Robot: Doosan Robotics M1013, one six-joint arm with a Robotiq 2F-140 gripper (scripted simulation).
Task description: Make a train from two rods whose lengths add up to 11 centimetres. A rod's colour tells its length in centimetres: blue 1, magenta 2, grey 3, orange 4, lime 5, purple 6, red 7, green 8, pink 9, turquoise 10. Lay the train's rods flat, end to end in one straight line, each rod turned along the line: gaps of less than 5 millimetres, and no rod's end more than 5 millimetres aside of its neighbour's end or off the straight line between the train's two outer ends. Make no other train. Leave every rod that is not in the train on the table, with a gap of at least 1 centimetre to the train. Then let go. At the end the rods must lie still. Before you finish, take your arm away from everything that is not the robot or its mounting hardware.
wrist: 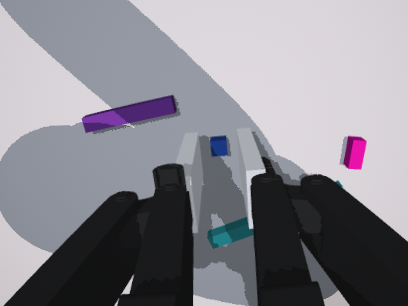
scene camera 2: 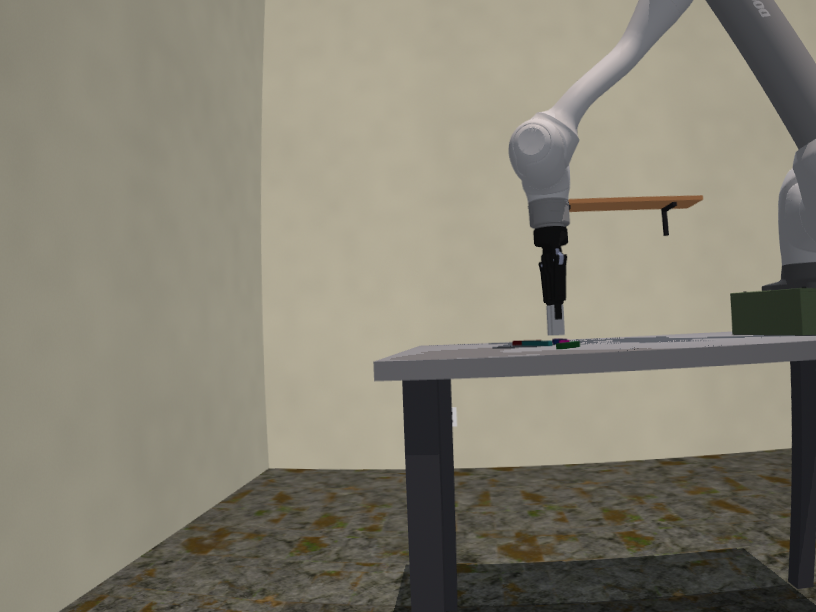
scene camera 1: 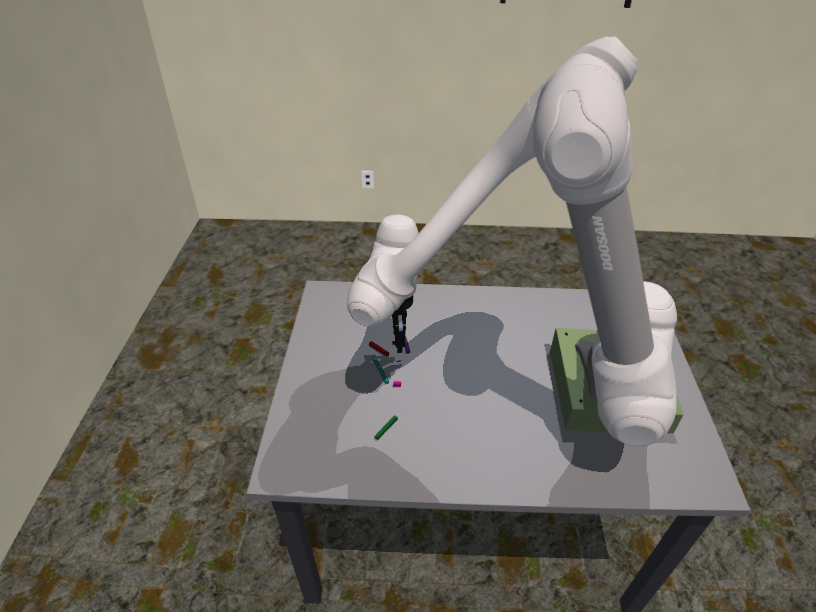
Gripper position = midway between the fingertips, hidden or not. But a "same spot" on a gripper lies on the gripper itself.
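My gripper is there in the wrist view (219, 152). Scene camera 2 shows my gripper as well, and so does scene camera 1; one same spot on the gripper is found at (scene camera 2: 559, 255) and at (scene camera 1: 399, 328).
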